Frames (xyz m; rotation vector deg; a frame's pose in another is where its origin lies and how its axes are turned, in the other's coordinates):
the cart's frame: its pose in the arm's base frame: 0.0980 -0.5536 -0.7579 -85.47 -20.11 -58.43
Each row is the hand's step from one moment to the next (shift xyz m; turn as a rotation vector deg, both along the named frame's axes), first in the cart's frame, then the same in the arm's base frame.
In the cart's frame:
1: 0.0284 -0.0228 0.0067 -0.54 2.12 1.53
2: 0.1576 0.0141 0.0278 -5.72 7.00 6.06
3: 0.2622 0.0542 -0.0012 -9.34 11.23 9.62
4: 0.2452 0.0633 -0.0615 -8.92 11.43 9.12
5: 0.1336 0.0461 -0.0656 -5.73 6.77 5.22
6: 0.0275 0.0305 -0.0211 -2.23 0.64 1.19
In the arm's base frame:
1: 0.0020 0.0016 0.0369 1.83 1.11 -1.59
2: 0.1101 -0.0310 0.1129 4.21 5.93 -8.09
3: 0.1873 -0.1017 0.1621 6.62 9.48 -13.12
4: 0.1611 -0.1532 0.1360 6.81 8.84 -13.00
5: 0.0839 -0.1154 0.0627 3.71 5.22 -8.06
6: 0.0297 -0.0353 -0.0016 -0.34 1.70 -1.95

